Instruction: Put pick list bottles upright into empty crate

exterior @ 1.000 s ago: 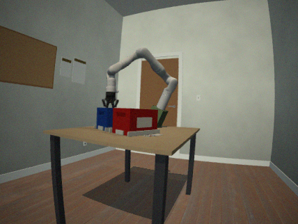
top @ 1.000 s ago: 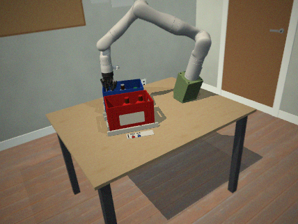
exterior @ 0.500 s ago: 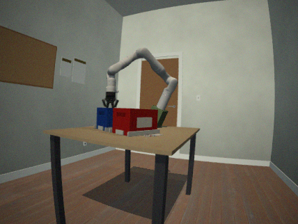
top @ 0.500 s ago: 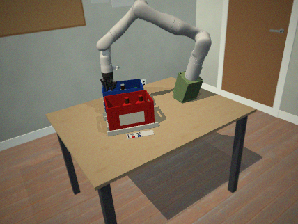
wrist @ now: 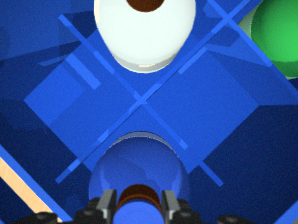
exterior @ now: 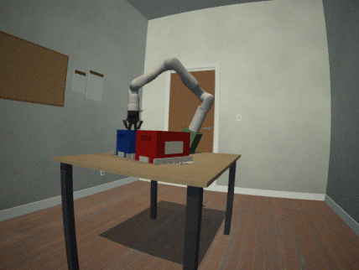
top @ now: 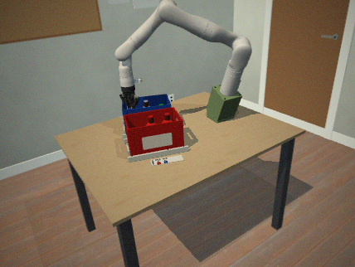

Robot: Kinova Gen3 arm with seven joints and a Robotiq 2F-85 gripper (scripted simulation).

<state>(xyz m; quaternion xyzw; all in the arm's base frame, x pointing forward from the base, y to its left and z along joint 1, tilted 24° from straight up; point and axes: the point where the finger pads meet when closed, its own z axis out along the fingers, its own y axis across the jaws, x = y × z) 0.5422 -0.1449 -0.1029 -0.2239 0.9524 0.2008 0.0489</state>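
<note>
The blue-label bottle lies 70 mm below my hand. The rest, counted from my hand: blue crate 100 mm behind, 70 mm below, 10 mm to the right; green-label bottle 160 mm behind, 70 mm below, 60 mm to the left; white-label bottle 110 mm behind, 70 mm below, 60 mm to the right.
</note>
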